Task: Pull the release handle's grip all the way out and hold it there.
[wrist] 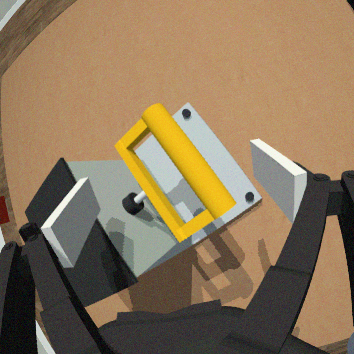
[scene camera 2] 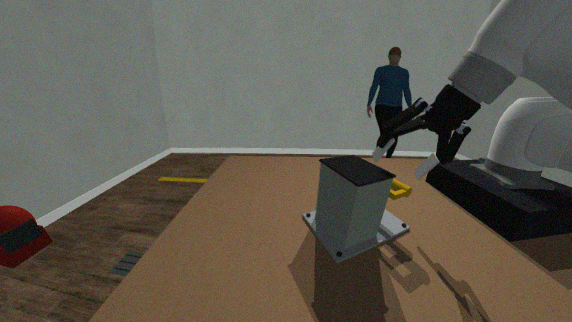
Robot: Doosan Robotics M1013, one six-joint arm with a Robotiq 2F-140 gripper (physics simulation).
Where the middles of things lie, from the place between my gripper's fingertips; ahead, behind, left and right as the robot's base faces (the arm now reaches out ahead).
My hand is 8 cm short of the grey base plate [scene camera 2: 390, 226], 4 cm to the right of it and 15 cm above it.
